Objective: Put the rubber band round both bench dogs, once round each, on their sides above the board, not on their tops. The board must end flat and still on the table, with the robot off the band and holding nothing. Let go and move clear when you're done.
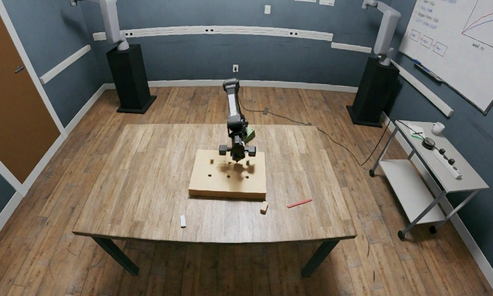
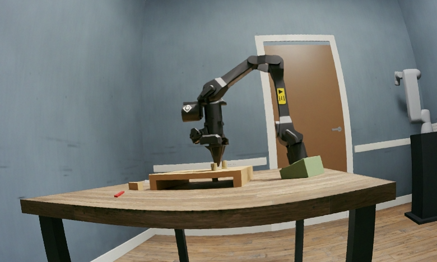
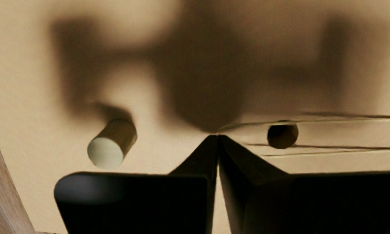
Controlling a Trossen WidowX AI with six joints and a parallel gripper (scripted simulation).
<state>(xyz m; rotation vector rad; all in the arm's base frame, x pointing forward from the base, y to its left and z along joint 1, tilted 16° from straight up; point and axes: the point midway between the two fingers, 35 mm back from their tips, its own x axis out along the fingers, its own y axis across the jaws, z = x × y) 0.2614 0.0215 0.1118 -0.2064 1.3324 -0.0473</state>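
Right now the tan board is 60 mm below my hand, 50 mm ahead of it and 40 mm to the right of it. Also, from my hand: wooden block 240 mm ahead, 160 mm to the left, 80 mm below; then white piece 370 mm ahead, 210 mm to the right, 90 mm below; then red stick 340 mm to the left, 190 mm ahead, 90 mm below.
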